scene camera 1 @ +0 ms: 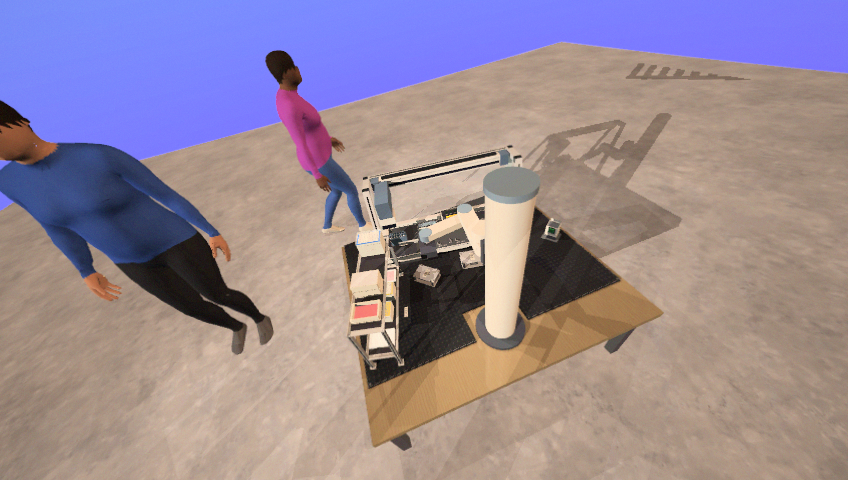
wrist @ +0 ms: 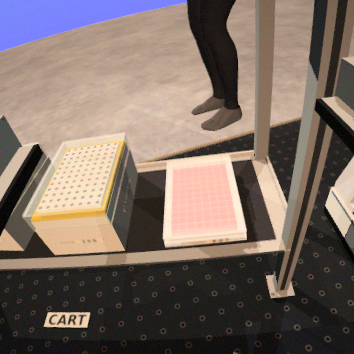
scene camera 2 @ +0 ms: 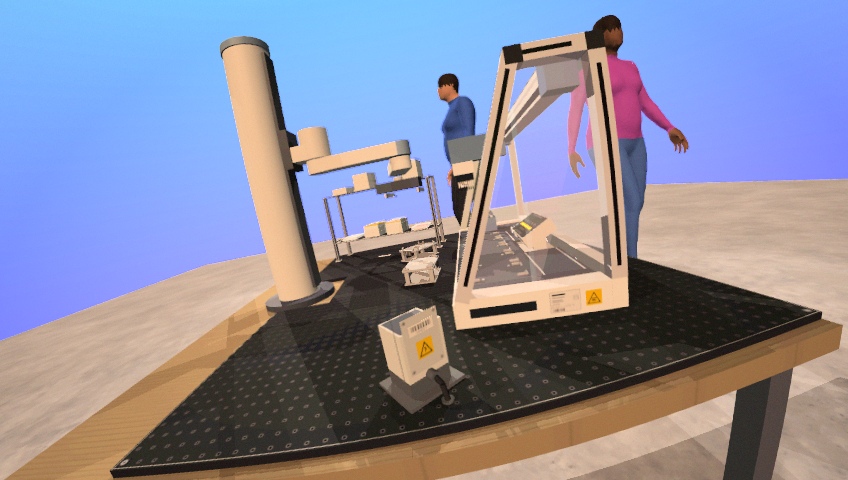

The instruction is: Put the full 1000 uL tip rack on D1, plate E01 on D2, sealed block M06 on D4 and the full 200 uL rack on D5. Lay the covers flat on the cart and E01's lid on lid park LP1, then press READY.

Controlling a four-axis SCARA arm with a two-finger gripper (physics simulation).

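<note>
My gripper (wrist: 170, 105) (scene camera 2: 389, 195) is open and empty, above the bench beside the cart (wrist: 269, 200). In the wrist view a pink-topped plate (wrist: 205, 200) lies on the cart's lower shelf. Left of it stands a yellow-rimmed tip rack (wrist: 80, 177) under a clear cover; its label is too blurred to read surely. In scene camera 1 a blue-rimmed rack (scene camera 1: 368, 242), a pale box (scene camera 1: 365, 283) and a red-topped plate (scene camera 1: 365, 311) are on the cart's upper level. Lid park LP1 (scene camera 1: 427, 274) (scene camera 2: 418, 249) stands beside the cart. Deck slot labels are not readable.
The framed liquid handler (scene camera 2: 541, 303) has a panel with a yellow display (scene camera 2: 531, 230). A second low stand (scene camera 1: 470, 259) (scene camera 2: 421, 270) is near it. A box with a warning label (scene camera 2: 416, 350) stands at the bench front. A blue-shirted person (scene camera 1: 107, 202) stands by the cart, a pink-shirted one (scene camera 1: 303, 130) behind the handler.
</note>
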